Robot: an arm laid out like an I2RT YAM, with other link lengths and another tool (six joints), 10 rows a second.
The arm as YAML. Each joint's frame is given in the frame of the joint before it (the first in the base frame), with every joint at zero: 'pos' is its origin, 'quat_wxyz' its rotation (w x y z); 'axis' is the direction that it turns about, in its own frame. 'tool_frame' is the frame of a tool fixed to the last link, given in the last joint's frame.
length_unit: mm
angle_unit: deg
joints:
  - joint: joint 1
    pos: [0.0, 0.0, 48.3]
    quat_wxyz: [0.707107, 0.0, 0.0, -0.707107]
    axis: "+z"
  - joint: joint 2
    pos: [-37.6, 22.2, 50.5]
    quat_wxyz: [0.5, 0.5, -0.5, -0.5]
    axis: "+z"
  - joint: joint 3
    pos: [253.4, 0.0, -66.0]
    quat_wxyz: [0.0, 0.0, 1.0, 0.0]
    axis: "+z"
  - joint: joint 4
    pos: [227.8, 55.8, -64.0]
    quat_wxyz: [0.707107, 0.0, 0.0, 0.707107]
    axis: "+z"
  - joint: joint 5
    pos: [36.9, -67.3, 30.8]
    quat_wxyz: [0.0, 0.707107, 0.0, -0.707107]
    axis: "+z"
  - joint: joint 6
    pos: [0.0, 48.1, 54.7]
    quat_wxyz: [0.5, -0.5, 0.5, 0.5]
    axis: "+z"
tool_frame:
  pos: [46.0, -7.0, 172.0]
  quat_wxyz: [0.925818, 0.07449, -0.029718, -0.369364]
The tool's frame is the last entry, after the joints.
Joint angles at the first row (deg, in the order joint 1, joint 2, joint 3, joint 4, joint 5, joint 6):
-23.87 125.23 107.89 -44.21 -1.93 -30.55
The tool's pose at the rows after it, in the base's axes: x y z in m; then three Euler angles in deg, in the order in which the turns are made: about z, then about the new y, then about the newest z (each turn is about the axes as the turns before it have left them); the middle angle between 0 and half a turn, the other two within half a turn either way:
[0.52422, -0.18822, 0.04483, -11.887, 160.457, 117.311]
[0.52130, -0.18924, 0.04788, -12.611, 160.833, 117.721]
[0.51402, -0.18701, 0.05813, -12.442, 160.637, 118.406]
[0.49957, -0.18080, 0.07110, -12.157, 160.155, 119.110]
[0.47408, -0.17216, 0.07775, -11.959, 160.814, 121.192]
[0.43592, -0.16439, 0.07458, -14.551, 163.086, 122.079]
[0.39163, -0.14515, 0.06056, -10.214, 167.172, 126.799]
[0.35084, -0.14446, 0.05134, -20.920, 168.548, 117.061]
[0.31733, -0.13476, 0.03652, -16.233, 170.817, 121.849]
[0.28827, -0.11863, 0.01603, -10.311, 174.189, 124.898]
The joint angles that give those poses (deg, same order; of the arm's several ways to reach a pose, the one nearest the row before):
-23.78 125.86 108.44 -44.59 -1.37 -30.00
-23.73 125.47 108.80 -45.71 -0.88 -28.95
-23.81 123.10 107.37 -46.49 -0.92 -28.48
-23.85 118.42 102.95 -46.32 -1.05 -28.02
-23.83 112.33 96.10 -46.32 -0.71 -26.19
-23.82 105.35 87.35 -46.84 0.96 -23.17
-24.02 98.78 78.22 -48.53 0.63 -22.99
-25.33 91.54 68.70 -47.26 2.68 -23.89
-27.12 86.61 61.29 -47.08 1.59 -25.39
-27.73 83.62 54.94 -47.00 1.05 -28.88

